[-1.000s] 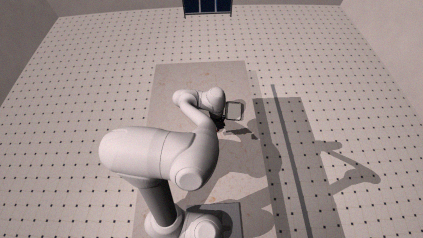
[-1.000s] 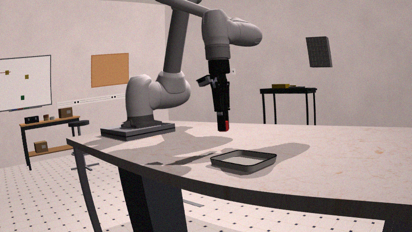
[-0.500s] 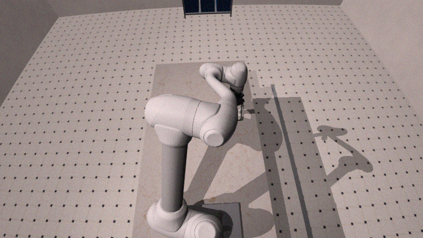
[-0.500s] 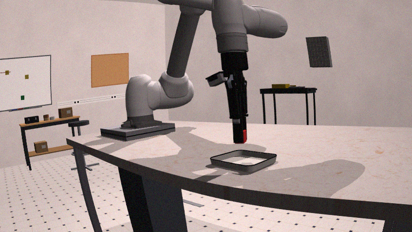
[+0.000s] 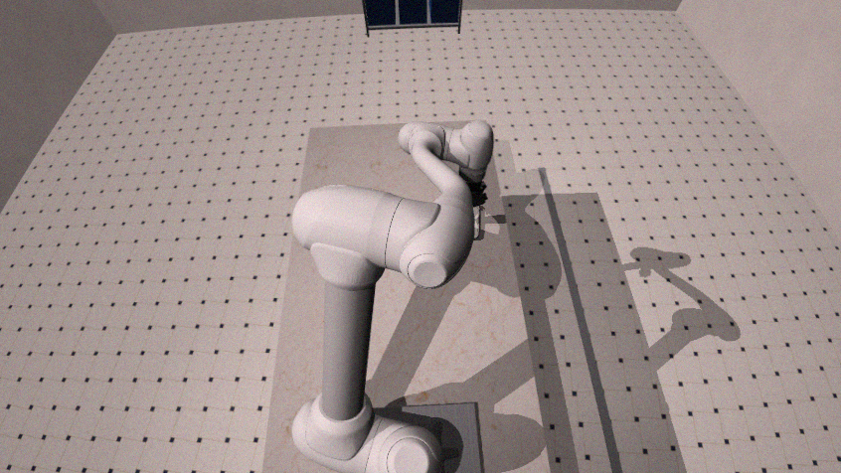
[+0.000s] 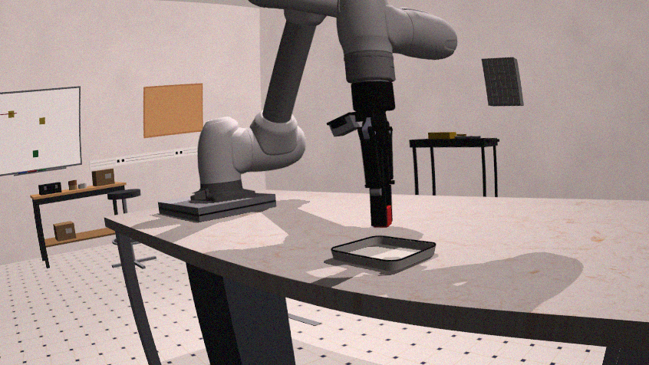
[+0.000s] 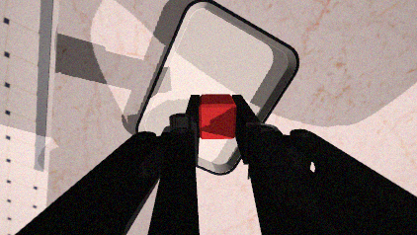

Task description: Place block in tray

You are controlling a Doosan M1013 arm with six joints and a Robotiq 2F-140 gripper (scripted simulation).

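The white tray lies 8 cm below my hand. The rest, counted from my hand: red block: 2 cm below.
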